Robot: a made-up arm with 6 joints.
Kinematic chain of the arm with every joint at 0, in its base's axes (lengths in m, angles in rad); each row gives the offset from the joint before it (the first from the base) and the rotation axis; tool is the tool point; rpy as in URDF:
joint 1: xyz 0 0 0.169 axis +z
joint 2: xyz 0 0 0 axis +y
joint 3: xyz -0.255 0 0.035 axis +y
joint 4: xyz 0.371 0 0.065 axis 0.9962 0 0.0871
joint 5: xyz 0 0 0 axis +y
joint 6: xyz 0.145 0 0.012 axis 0.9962 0 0.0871
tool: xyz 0 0 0 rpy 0 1.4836 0
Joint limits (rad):
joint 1: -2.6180..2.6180
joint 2: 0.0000..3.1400
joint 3: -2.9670..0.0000
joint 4: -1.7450..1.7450
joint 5: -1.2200..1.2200
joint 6: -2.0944..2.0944
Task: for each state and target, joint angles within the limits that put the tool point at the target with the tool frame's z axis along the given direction. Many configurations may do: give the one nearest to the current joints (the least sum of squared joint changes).
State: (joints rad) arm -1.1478 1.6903 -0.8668 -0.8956 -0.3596 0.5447
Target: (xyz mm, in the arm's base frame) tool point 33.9 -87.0 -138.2 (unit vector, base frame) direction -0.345 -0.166 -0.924
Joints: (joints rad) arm -0.6359 2.1206 -0.2211 -1.7094 0.3487 0.5447
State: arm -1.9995 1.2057 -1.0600 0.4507 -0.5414 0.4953
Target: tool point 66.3 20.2 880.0 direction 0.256 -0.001 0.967
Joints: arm -2.5348 0.8216 -1.9172 -0.2564 -0.6171 0.4953
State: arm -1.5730 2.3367 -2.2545 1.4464 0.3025 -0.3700
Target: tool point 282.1 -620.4 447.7 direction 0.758 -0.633 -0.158
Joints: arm -1.2570 2.4281 -2.6983 0.8732 0.7556 -0.3700
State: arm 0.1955 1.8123 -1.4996 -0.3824 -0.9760 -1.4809
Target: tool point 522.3 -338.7 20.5 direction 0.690 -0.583 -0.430
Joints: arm -0.5422 2.3505 -1.4789 0.4145 -0.3636 -1.4809
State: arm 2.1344 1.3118 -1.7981 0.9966 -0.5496 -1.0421
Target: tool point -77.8 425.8 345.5 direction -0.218 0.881 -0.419
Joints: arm 1.7239 1.1381 -0.9431 0.2488 0.3359 -1.0421
